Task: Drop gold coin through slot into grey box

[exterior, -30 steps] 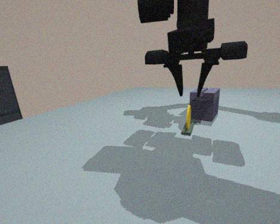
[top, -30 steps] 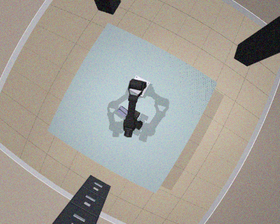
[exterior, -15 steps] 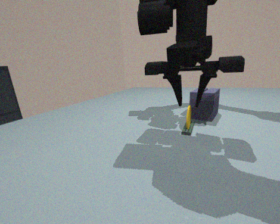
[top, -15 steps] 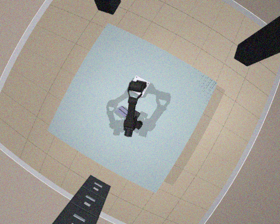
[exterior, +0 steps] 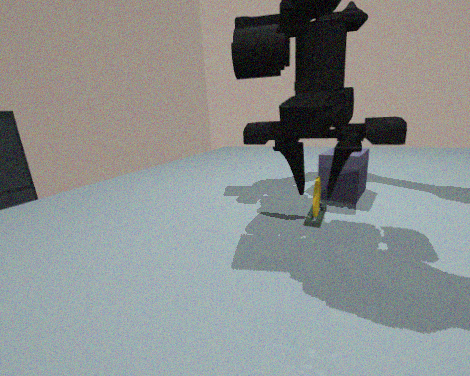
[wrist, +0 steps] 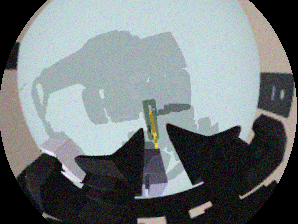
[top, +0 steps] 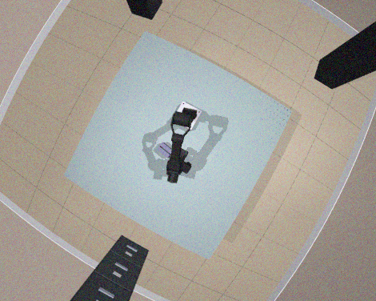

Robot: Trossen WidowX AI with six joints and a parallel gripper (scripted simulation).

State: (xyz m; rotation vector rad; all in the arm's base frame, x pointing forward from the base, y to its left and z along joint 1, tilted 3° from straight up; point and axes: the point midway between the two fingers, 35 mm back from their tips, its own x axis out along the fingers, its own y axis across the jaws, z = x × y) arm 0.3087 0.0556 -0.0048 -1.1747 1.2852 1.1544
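The gold coin is right at my gripper tip.
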